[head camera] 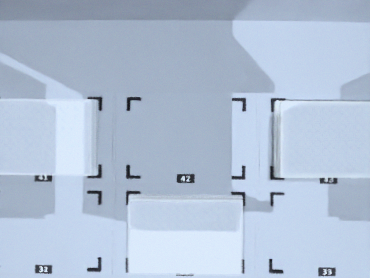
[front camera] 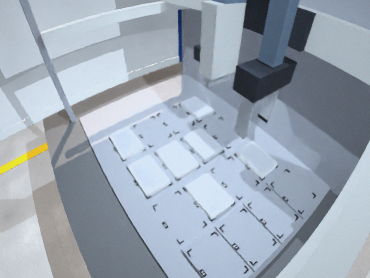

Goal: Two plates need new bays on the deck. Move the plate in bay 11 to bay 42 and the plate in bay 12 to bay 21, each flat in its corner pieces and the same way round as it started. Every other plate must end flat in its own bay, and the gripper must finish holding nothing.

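Pixels of known places: gripper, fingertip midpoint: (front camera: pixel 252 126); robot's base at its link origin: (front camera: pixel 109 138).
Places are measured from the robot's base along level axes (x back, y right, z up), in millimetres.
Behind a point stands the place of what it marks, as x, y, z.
Observation:
The plate in bay 11 (front camera: pixel 126 143) @[-77, -41, 14] lies flat at the back left of the deck in the front view. The plate in bay 12 (front camera: pixel 149 174) @[-234, -45, 14] lies flat in front of it. Bay 21 (front camera: pixel 154 131) @[-73, -157, 0] holds no plate and shows its corner pieces. Bay 42 (head camera: pixel 182 135) @[-224, -367, 0] holds no plate in the head view; a shadow covers most of it. My gripper (front camera: pixel 253 128) @[-358, -319, 160] is open and empty, with its jaws apart, high over the right side of the deck, clear of the plates. The gripper does not show in the head view.
Other plates lie in bay 41 (front camera: pixel 197 108) @[-77, -356, 14] (head camera: pixel 27 137) @[-56, -364, 14], bay 43 (front camera: pixel 256 159) @[-394, -356, 14] (head camera: pixel 325 140) @[-378, -363, 14], bay 32 (front camera: pixel 202 144) @[-235, -251, 14] (head camera: pixel 185 245) @[-228, -249, 14], bay 22 (front camera: pixel 177 159) @[-237, -147, 14] and bay 23 (front camera: pixel 209 195) @[-396, -147, 14]. The pale pipetting stage (front camera: pixel 220 42) stands behind the gripper's left side.

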